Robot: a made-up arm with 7 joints. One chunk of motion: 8 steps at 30 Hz.
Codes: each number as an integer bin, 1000 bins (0 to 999) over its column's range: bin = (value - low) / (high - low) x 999, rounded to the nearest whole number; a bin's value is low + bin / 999 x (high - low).
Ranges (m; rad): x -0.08..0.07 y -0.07..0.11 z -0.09..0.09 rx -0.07..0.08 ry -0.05..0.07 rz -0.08..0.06
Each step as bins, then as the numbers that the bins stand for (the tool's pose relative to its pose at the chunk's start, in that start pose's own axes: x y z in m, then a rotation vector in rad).
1 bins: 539 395 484 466 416 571
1 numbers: 0.0009 0.0012 -0.0028 0.0000 0.0000 0.0000
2 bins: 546 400 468 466 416 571
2 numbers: 0.0020 0.0021 -0.0057 0.0000 0.0000 0.0000
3 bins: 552 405 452 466 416 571
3 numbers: 0.0029 0.0030 -0.0086 0.0000 0.0000 0.0000
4 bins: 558 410 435 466 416 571
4 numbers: 0.0038 0.0039 -0.0116 0.0000 0.0000 0.0000
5 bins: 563 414 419 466 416 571
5 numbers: 0.0045 0.0046 -0.0145 0.0000 0.0000 0.0000
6 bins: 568 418 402 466 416 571
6 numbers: 0.0053 0.0053 -0.0176 0.0000 0.0000 0.0000
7 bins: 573 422 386 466 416 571
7 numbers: 0.0060 0.0060 -0.0205 0.0000 0.0000 0.0000
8 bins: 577 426 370 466 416 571
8 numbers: 0.0066 0.0068 -0.0233 0.0000 0.0000 0.0000
